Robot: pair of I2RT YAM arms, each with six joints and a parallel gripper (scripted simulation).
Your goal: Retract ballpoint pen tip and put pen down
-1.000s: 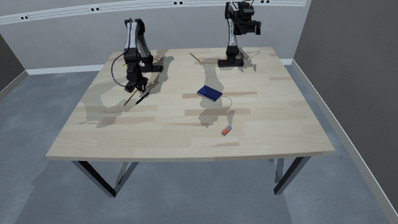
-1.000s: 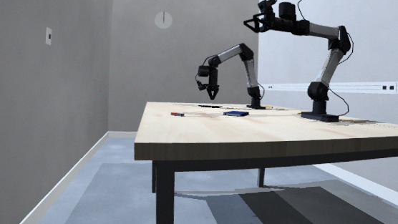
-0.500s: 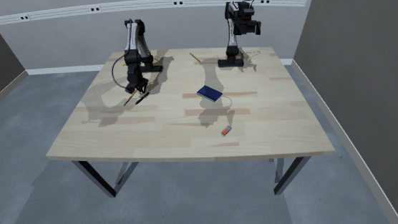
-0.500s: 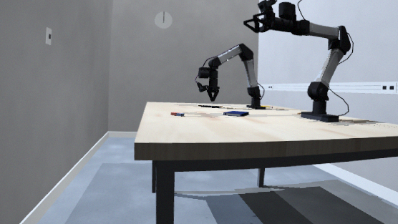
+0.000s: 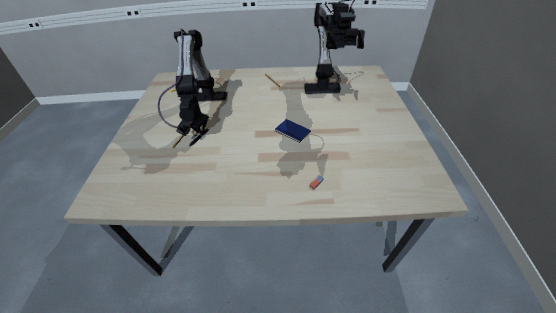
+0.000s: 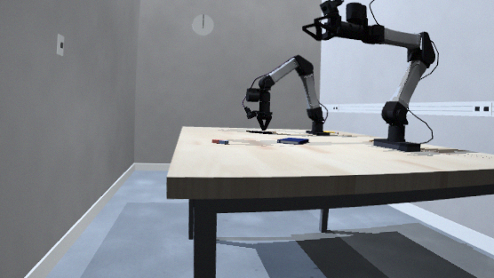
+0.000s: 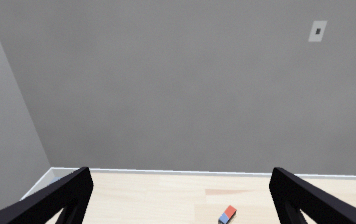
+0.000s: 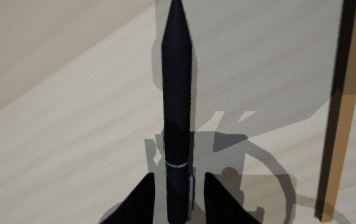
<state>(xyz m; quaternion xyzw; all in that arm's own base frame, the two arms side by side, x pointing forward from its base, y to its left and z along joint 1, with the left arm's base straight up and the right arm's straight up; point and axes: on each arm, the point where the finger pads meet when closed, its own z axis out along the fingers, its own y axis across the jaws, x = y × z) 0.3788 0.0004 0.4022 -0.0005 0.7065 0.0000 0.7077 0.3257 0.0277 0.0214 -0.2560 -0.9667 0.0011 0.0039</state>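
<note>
The black ballpoint pen is 20 mm below my right hand, 10 mm to the right of it and 10 mm ahead of it. Also, from my right hand: blue eraser: 490 mm to the left, 320 mm ahead, 20 mm below; then blue notebook: 430 mm to the left, 20 mm below, 10 mm ahead.
</note>
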